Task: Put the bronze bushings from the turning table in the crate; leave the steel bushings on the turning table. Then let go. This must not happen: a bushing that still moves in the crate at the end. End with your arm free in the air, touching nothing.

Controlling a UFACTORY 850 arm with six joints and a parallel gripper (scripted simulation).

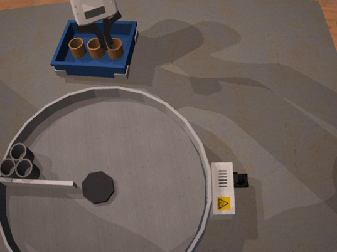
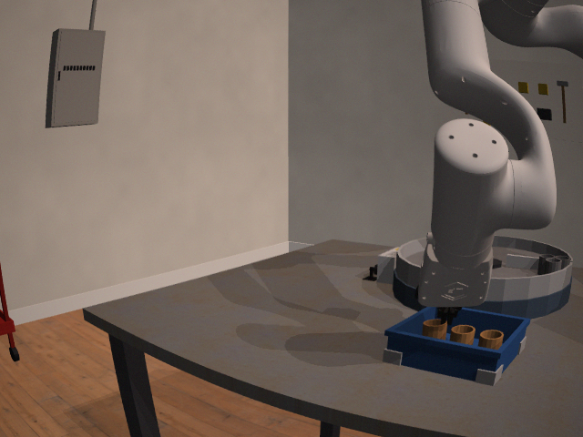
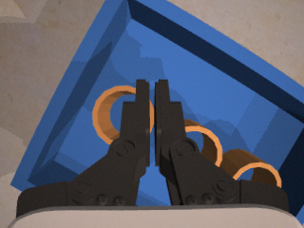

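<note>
The blue crate lies 3 cm behind my hand, 2 cm to the left of it and 4 cm below it. The rest, counted from my hand: turning table (2 cm behind, 35 cm to the right, 1 cm below).
</note>
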